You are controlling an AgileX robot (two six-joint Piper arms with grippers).
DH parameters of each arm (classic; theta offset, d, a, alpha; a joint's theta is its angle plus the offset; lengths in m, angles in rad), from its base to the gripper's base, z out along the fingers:
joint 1: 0 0.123 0 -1.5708
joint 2: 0.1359 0 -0.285 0
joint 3: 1.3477 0 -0.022 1.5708
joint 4: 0 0.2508 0 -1.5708
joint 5: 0 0 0.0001 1.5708
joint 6: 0 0.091 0 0
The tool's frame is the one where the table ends.
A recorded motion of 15 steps. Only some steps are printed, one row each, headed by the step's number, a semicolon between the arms.
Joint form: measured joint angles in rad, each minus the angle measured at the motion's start. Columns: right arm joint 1, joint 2, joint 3, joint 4, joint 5, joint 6; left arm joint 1, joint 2, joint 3, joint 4, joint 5, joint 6.
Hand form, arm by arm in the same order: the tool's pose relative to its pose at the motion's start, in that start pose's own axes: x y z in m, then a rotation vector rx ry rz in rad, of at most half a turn. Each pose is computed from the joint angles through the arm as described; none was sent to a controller.
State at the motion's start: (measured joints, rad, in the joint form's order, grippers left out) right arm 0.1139 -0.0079 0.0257 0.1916 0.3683 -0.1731; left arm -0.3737 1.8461 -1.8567 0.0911 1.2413 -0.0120
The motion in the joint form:
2: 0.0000 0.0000 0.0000 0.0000 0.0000 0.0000; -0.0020 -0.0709 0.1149 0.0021 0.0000 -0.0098
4: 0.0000 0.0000 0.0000 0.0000 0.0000 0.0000; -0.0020 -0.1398 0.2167 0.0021 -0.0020 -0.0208
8: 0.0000 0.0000 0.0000 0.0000 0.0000 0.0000; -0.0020 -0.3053 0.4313 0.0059 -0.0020 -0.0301
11: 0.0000 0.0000 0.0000 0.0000 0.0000 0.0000; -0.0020 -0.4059 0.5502 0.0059 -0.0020 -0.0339
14: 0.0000 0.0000 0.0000 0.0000 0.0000 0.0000; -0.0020 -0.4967 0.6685 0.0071 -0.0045 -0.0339
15: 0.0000 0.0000 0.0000 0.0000 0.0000 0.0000; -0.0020 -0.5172 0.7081 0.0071 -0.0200 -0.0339
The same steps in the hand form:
2: 0.0000 0.0000 0.0000 0.0000 0.0000 0.0000; 0.0209 -0.0006 -0.0040 -0.0006 0.0436 -0.0035
4: 0.0000 0.0000 0.0000 0.0000 0.0000 0.0000; 0.0407 -0.0004 -0.0094 -0.0006 0.0744 -0.0116
8: 0.0000 0.0000 0.0000 0.0000 0.0000 0.0000; 0.0878 0.0005 -0.0254 -0.0044 0.1232 -0.0151
11: 0.0000 0.0000 0.0000 0.0000 0.0000 0.0000; 0.1165 0.0009 -0.0347 -0.0046 0.1414 -0.0172
14: 0.0000 0.0000 0.0000 0.0000 0.0000 0.0000; 0.1454 0.0009 -0.0384 -0.0056 0.1663 -0.0143
15: 0.0000 0.0000 0.0000 0.0000 0.0000 0.0000; 0.1532 0.0005 -0.0360 -0.0049 0.1698 -0.0126

